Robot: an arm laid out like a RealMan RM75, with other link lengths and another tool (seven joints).
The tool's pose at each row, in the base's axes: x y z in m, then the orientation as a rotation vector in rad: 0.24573, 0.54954, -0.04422, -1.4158, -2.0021, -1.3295; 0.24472, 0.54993, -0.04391, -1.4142, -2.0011, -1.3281; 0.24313, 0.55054, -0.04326, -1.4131, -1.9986, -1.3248; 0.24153, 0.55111, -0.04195, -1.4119, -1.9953, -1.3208; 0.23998, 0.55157, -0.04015, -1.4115, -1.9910, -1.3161; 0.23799, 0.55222, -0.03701, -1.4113, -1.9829, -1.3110; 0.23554, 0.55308, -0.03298, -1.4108, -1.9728, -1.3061; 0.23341, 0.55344, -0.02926, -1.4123, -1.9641, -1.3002; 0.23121, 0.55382, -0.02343, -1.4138, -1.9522, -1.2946; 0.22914, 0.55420, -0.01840, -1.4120, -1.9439, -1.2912; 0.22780, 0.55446, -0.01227, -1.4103, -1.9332, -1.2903; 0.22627, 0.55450, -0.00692, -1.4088, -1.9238, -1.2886; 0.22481, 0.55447, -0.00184, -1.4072, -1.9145, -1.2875; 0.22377, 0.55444, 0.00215, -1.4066, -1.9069, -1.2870; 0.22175, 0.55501, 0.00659, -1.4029, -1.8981, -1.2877
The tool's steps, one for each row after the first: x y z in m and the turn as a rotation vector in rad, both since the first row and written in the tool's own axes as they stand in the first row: 0.00088, -0.00070, -0.00005, 0.0015, 0.0015, 0.0006; 0.00237, -0.00174, -0.00022, 0.0042, 0.0035, 0.0030; 0.00432, -0.00245, -0.00074, 0.0075, 0.0060, 0.0061; 0.00654, -0.00290, -0.00160, 0.0109, 0.0085, 0.0103; 0.01002, -0.00306, -0.00306, 0.0145, 0.0129, 0.0172; 0.01445, -0.00317, -0.00489, 0.0180, 0.0188, 0.0253; 0.01824, -0.00319, -0.00691, 0.0216, 0.0224, 0.0334; 0.02359, -0.00224, -0.00998, 0.0248, 0.0279, 0.0434; 0.02831, -0.00156, -0.01263, 0.0277, 0.0336, 0.0495; 0.03344, 0.00028, -0.01576, 0.0287, 0.0408, 0.0564; 0.03796, 0.00156, -0.01873, 0.0302, 0.0470, 0.0627; 0.04223, 0.00277, -0.02161, 0.0314, 0.0533, 0.0687; 0.04553, 0.00381, -0.02385, 0.0317, 0.0580, 0.0738; 0.04991, 0.00425, -0.02604, 0.0323, 0.0655, 0.0783
